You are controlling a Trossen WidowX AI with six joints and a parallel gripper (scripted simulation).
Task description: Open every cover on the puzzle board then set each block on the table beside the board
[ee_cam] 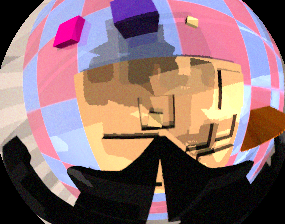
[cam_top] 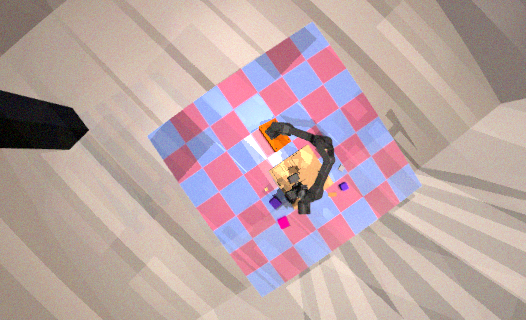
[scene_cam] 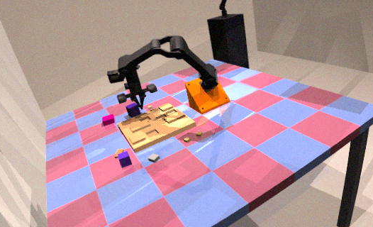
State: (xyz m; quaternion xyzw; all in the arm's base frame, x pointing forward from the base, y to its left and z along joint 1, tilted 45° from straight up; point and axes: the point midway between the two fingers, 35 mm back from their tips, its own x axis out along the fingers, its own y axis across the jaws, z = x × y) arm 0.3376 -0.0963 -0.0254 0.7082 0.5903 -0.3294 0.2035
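My gripper tip is 1 cm past the tan puzzle board, 6 cm to the right of it and 6 cm above it. Also, from my gripper tip: magenta block (13 cm ahead, 20 cm to the right, 7 cm below); orange piece (20 cm ahead, 15 cm to the left, 8 cm below).
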